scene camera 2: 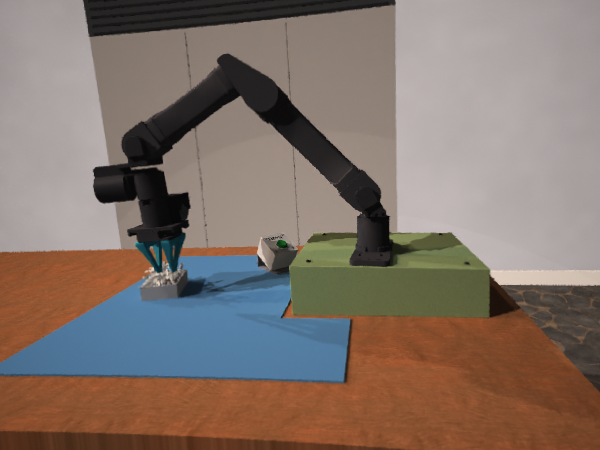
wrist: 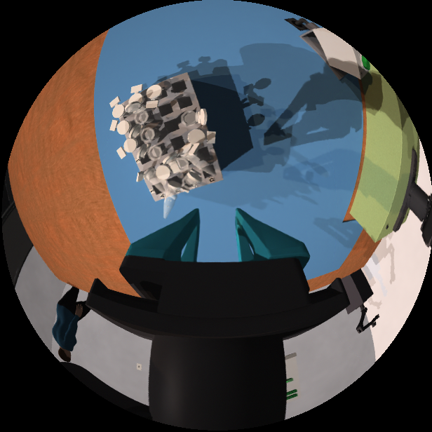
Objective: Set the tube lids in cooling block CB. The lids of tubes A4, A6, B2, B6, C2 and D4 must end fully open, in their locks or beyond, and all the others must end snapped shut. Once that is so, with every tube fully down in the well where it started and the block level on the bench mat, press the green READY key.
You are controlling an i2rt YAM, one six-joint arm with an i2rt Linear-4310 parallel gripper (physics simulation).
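Places are measured from the arm's base along level axes (x ahead, y right, z down), in centimetres.
Pixels of known places: gripper, fingertip midpoint: (scene camera 2: 167, 272); arm's base at its link origin: (scene camera 2: 373, 253).
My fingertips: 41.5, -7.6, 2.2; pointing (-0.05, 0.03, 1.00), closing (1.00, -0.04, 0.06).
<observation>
Ahead of a thing's pixels: the offset from my fingertips to its top centre, as dx, dy, dz. "spot": to the spot under its first point. Level surfaces: height alone.
The grey cooling block CB {+4.7, +6.1, +3.2} (scene camera 2: 161, 292) (wrist: 216, 174) stands on the blue bench mat {dz +6.2} (scene camera 2: 200, 345) (wrist: 145, 45). It is crowded with clear tubes and cream lids at mixed angles; most well labels are too small to read. A clear pointed tube (wrist: 169, 206) sticks out past the block's near edge in the wrist view. My gripper (scene camera 2: 167, 271) (wrist: 217, 214) has its teal fingers parted, with nothing between them. In the scene view the tips overlap the lids; in the wrist view they lie below and right of the block. The green READY key (scene camera 2: 282, 244) (wrist: 366, 62) is on a tilted box.
The pale key box {spot: -17.8, +21.3, +2.5} (scene camera 2: 280, 257) (wrist: 336, 50) stands at the mat's far right, beside the green base block (scene camera 2: 390, 292) (wrist: 382, 175) that carries the arm. The wooden table {dz +6.5} (scene camera 2: 450, 360) (wrist: 50, 125) surrounds the mat. Shadows of arm and block fall across the mat.
</observation>
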